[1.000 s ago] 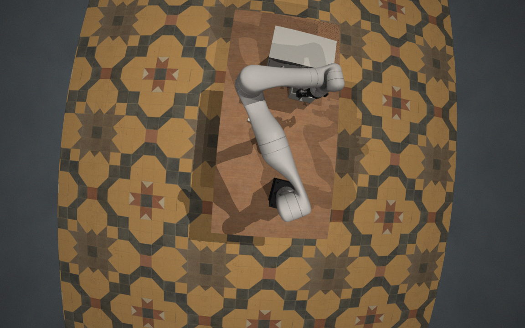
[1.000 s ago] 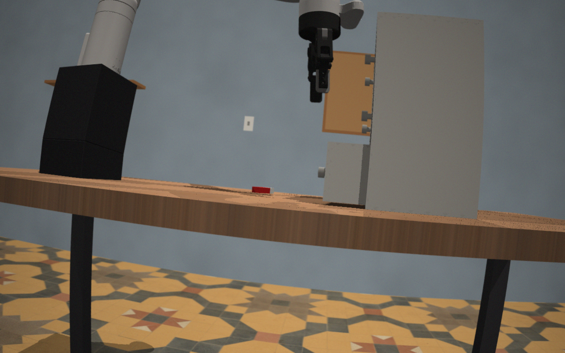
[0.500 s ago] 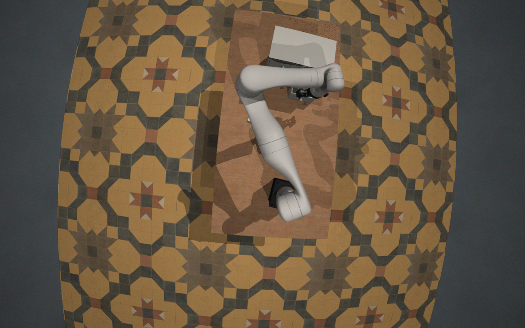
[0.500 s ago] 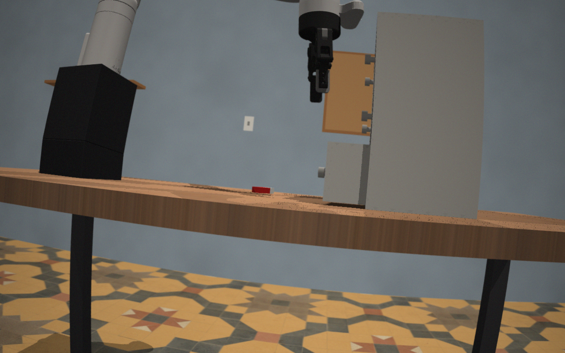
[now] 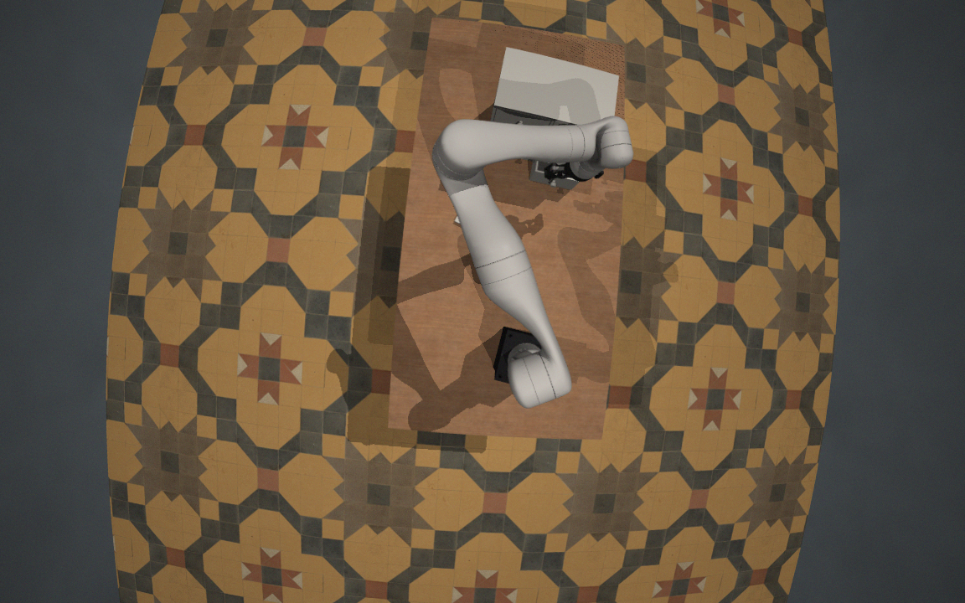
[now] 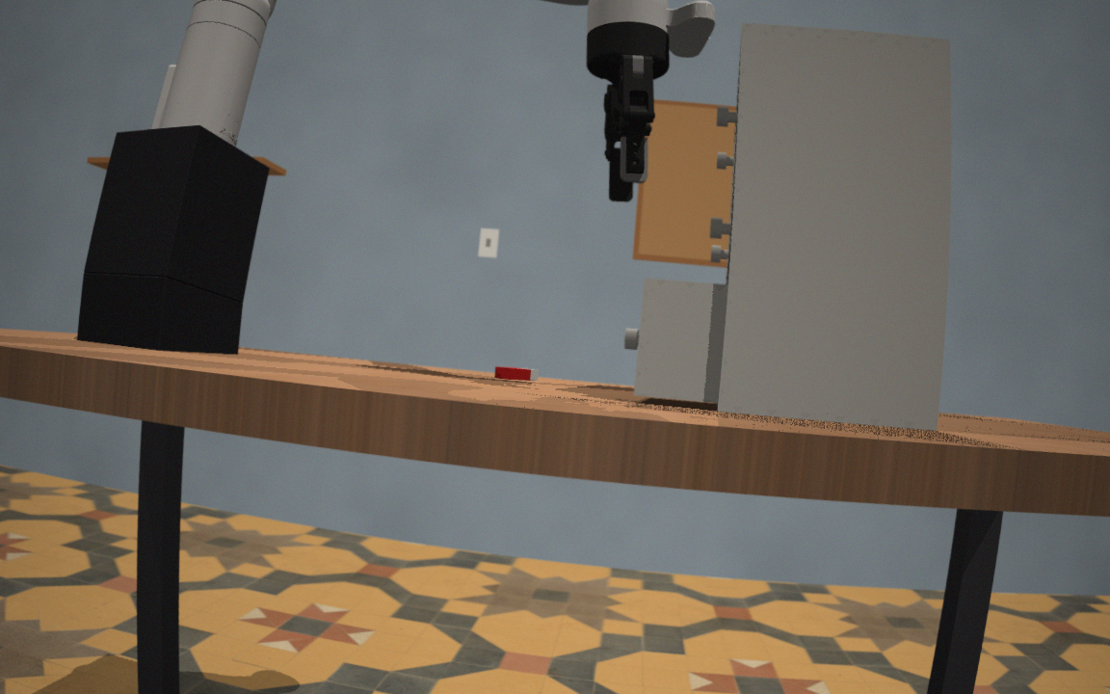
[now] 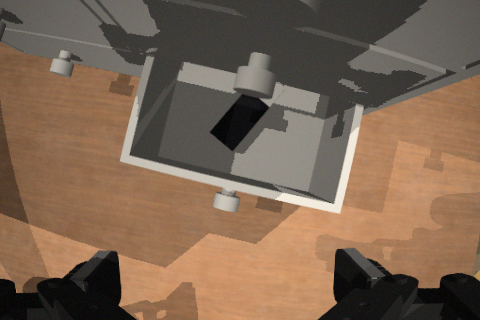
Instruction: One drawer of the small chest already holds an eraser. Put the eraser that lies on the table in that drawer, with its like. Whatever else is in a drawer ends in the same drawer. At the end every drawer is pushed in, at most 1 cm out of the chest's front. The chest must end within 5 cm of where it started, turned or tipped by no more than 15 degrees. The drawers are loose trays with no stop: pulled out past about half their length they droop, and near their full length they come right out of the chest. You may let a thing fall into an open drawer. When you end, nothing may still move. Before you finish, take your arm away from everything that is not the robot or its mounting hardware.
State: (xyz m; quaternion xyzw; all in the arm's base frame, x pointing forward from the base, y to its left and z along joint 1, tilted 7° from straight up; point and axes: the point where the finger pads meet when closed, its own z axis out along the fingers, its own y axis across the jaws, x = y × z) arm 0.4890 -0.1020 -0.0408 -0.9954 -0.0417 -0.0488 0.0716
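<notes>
Now: hand 10 cm past the white eraser, 27 cm to the right of it and 18 cm above it. Round my hand: dark block (9 cm ahead, 1 cm to the right, 17 cm below).
</notes>
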